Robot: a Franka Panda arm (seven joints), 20 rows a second.
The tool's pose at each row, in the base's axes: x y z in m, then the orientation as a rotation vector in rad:
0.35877, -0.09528, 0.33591, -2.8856, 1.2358, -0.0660
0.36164, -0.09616, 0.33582, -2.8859, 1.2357, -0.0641
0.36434, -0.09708, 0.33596, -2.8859, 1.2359, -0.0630
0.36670, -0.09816, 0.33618, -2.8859, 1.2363, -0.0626
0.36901, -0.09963, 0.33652, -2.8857, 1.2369, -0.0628
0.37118, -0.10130, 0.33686, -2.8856, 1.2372, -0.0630
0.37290, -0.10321, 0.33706, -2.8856, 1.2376, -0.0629
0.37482, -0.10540, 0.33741, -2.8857, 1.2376, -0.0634
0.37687, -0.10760, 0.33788, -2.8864, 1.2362, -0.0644
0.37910, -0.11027, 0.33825, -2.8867, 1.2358, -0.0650
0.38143, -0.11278, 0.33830, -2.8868, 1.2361, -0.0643
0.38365, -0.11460, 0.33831, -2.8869, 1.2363, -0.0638
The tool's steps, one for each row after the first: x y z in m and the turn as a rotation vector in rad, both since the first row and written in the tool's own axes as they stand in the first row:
0.00261, -0.00147, 0.00022, -0.0007, -0.0010, -0.0001
0.00514, -0.00279, 0.00020, -0.0010, -0.0017, 0.0000
0.00756, -0.00375, 0.00009, -0.0012, -0.0018, 0.0002
0.01023, -0.00442, -0.00014, -0.0012, -0.0017, 0.0006
0.01295, -0.00484, -0.00037, -0.0012, -0.0016, 0.0008
0.01552, -0.00477, -0.00047, -0.0014, -0.0016, 0.0010
0.01844, -0.00465, -0.00072, -0.0014, -0.0012, 0.0010
0.02146, -0.00463, -0.00107, -0.0012, -0.0006, 0.0000
0.02495, -0.00440, -0.00131, -0.0012, -0.0002, -0.0003
0.02837, -0.00436, -0.00124, -0.0015, -0.0005, -0.0001
0.03122, -0.00471, -0.00113, -0.0018, -0.0008, -0.0001

